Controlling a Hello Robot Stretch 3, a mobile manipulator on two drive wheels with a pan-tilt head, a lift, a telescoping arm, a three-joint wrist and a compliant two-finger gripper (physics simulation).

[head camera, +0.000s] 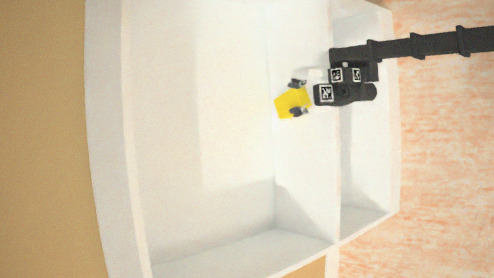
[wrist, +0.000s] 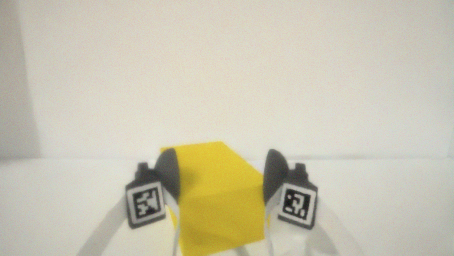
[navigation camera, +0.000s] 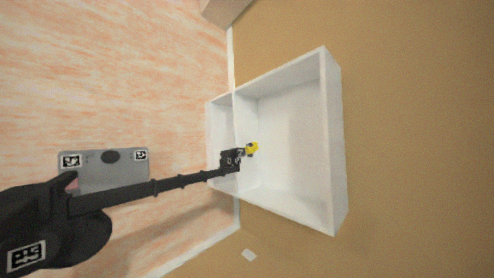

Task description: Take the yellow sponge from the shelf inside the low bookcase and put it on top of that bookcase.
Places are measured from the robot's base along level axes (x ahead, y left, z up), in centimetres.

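Pixels of known places: gripper, fingertip midpoint: (head camera: pixel 290 98) (wrist: pixel 222 168) (navigation camera: pixel 252 149); robot's base, link origin: (navigation camera: pixel 110 156).
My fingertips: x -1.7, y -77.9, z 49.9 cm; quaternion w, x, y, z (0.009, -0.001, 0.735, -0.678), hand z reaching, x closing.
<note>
For each thing: its top centre in the pictures, then the offset to it from my fingertips. "*": a spot on its surface instead. Level surfaces: height alone.
- yellow sponge, top centre: (wrist: pixel 206 162) (head camera: pixel 286 102) (navigation camera: pixel 253 147) dx +1.3, dy -1.5, dz -0.1 cm
- middle shelf, surface height: dz -4.7 cm
- low white bookcase, surface spot: (head camera: pixel 106 130) * dx +4.6, dy +2.1, dz +56.1 cm
- bookcase's back panel, surface spot: (wrist: pixel 225 75) * dx -0.3, dy -13.7, dz +6.3 cm
The yellow sponge (head camera: pixel 286 105) (navigation camera: pixel 254 147) (wrist: pixel 220 215) is at the middle shelf (head camera: pixel 306 160) (navigation camera: pixel 246 117) (wrist: pixel 400 195) inside the low white bookcase (head camera: pixel 106 130) (navigation camera: pixel 338 145). It is turned at an angle to the fingers. My gripper (head camera: pixel 298 97) (navigation camera: pixel 249 149) (wrist: pixel 222 168) is shut on the sponge, with one dark fingertip against each side of it in the wrist view. The sponge is low, near the shelf surface; whether it touches the shelf is hard to tell. The bookcase's top board is at the left of the head view.
The arm (head camera: pixel 425 47) (navigation camera: pixel 185 181) reaches into the bookcase through its open front, above the lower compartment. The bookcase's back panel (wrist: pixel 225 75) stands behind the sponge. Side walls bound the compartment. A tan wall (head camera: pixel 45 125) (navigation camera: pixel 415 140) is behind the bookcase.
</note>
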